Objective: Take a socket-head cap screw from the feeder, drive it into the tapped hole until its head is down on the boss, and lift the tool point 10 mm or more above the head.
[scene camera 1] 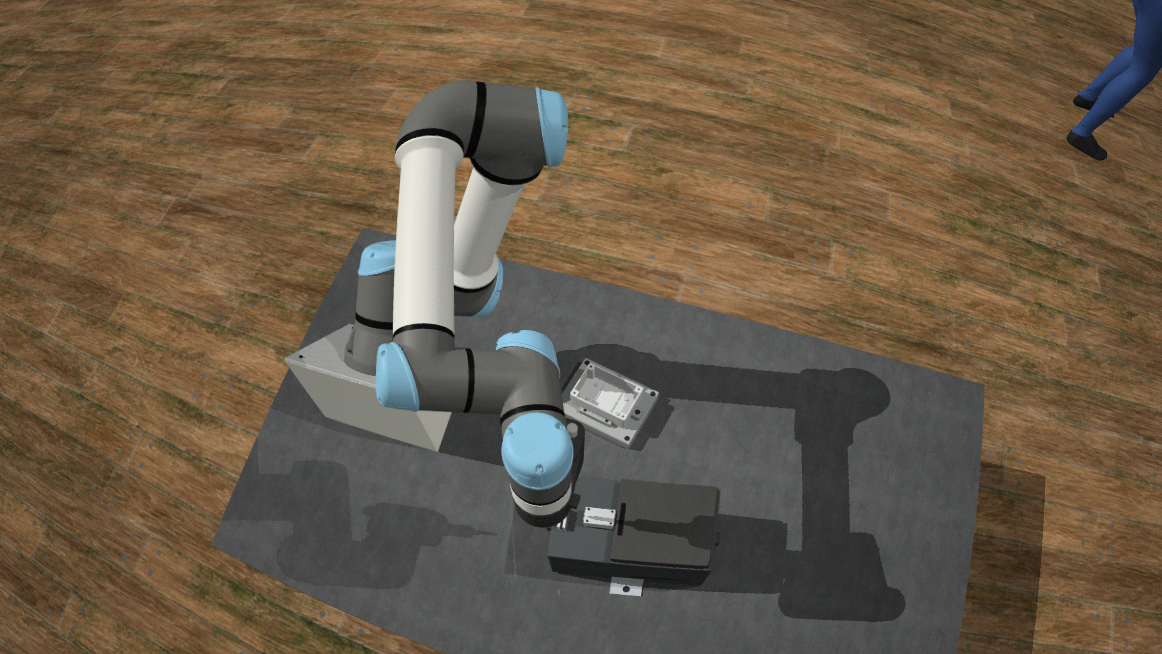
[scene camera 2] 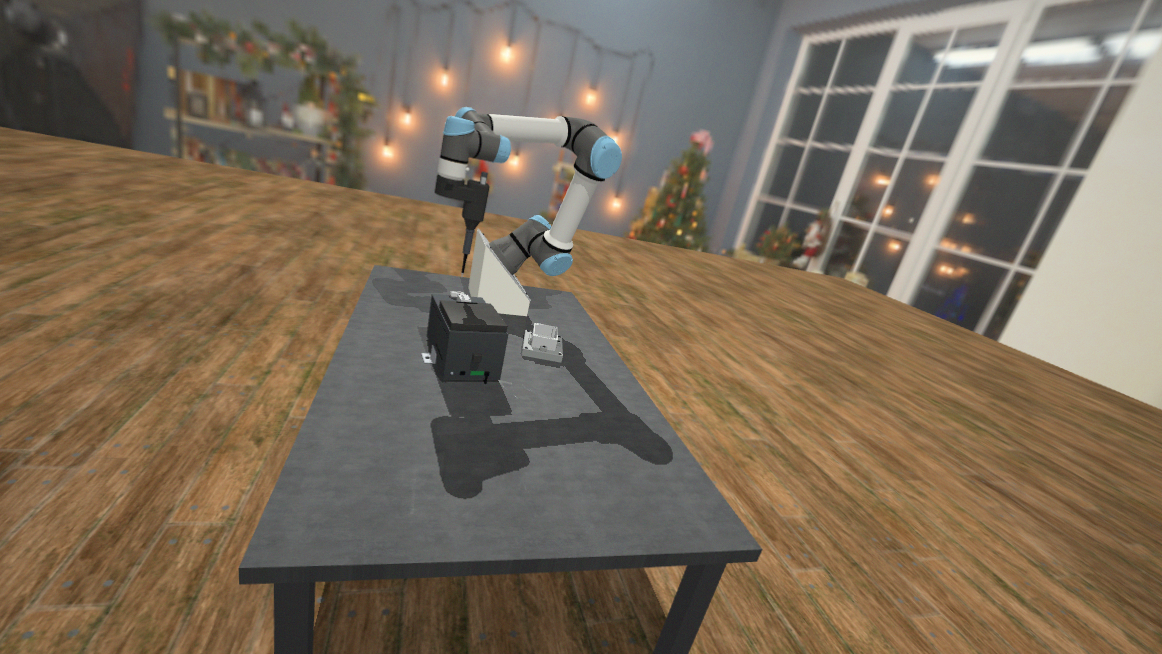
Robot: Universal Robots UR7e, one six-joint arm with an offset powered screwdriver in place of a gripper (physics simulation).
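My gripper (scene camera 2: 464, 270), a black offset screwdriver, points down with its thin tip in the air above the near-arm end of the feeder in scene camera 2. In scene camera 1 the wrist hides the tip. Whether a screw sits on the bit is too small to tell. The dark box-shaped feeder (scene camera 1: 666, 524) (scene camera 2: 471, 353) stands on the table, with a small light block (scene camera 1: 599, 517) (scene camera 2: 460, 296) on its top. A light grey housing (scene camera 1: 605, 428) (scene camera 2: 540, 352) with an open cavity and corner holes lies apart from the feeder. I cannot tell which hole is the tapped one.
The arm's slanted pale mount (scene camera 1: 365, 406) (scene camera 2: 496, 280) stands at one end of the dark table (scene camera 1: 918, 454) (scene camera 2: 365, 454). A small light tab (scene camera 1: 616, 586) (scene camera 2: 425, 357) juts from the feeder's side. A person's blue legs (scene camera 1: 1126, 77) show on the floor beyond the table.
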